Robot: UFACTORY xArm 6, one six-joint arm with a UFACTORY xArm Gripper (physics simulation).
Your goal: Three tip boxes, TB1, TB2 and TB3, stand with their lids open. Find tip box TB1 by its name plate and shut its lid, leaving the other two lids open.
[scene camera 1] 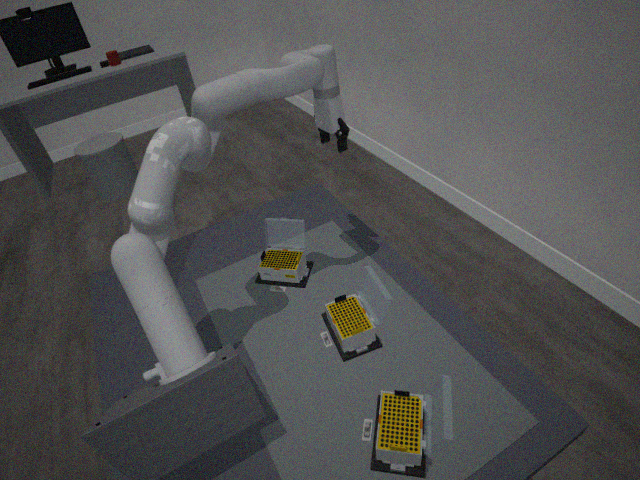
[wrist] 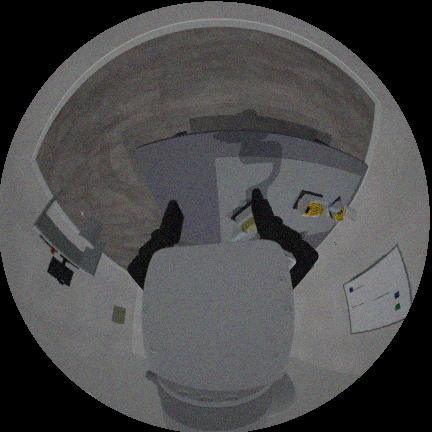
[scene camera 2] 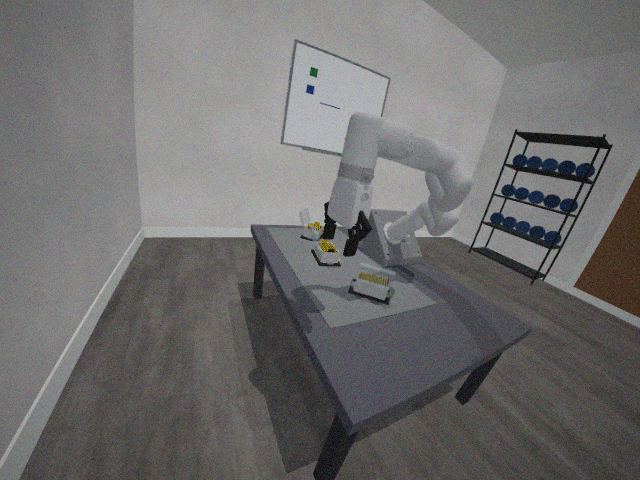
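Seen in the pictures: gripper, between the fingertips: [scene camera 1: 334, 146] [wrist: 214, 202] [scene camera 2: 337, 246]; arm's base, origin of its link: [scene camera 1: 189, 370] [wrist: 288, 261] [scene camera 2: 392, 233].
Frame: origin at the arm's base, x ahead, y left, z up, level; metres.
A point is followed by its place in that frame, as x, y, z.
Three white tip boxes with yellow racks stand on dark bases, with clear lids open. In scene camera 1 they are a far box [scene camera 1: 281, 273] @[0.282, 0.275, -0.092] [scene camera 2: 370, 289] @[0.324, 0.350, -0.099] [wrist: 248, 224] @[0.368, 0.371, -0.006], a middle box [scene camera 1: 351, 322] @[0.377, 0.010, -0.078] [scene camera 2: 326, 254] [wrist: 314, 209] @[0.377, 0.021, -0.079] and a near box [scene camera 1: 400, 428] @[0.347, -0.267, -0.078] [scene camera 2: 312, 232] [wrist: 340, 215] @[0.343, -0.283, -0.078]. Their lids [scene camera 1: 285, 233] @[0.339, 0.375, -0.037] [scene camera 1: 378, 282] @[0.458, 0.015, 0.015] [scene camera 1: 447, 408] @[0.417, -0.306, 0.008] are raised. Small name plates [scene camera 1: 277, 289] @[0.256, 0.261, -0.133] [scene camera 1: 325, 338] @[0.312, 0.036, -0.133] [scene camera 1: 367, 429] @[0.299, -0.217, -0.133] lie beside them; their text is too small to read, so I cannot tell which is TB1. My gripper [scene camera 1: 333, 143] @[0.572, 0.487, 0.133] [scene camera 2: 339, 244] @[0.572, 0.487, 0.133] [wrist: 214, 202] @[0.572, 0.487, 0.133] is open and empty, high above the table. A finger partly hides the far box in the wrist view.
The boxes stand on a light mat [scene camera 1: 310, 382] @[0.232, -0.060, -0.135] [scene camera 2: 336, 315] @[0.490, 0.429, -0.135] on the purple table [scene camera 2: 392, 361] @[0.406, 0.628, -0.138]. The arm's base is on a grey pedestal [scene camera 1: 180, 413] @[-0.024, -0.109, 0.027] at the table's side. A desk with a monitor [scene camera 1: 45, 33] and a shelf rack [scene camera 2: 560, 138] stand away from the table.
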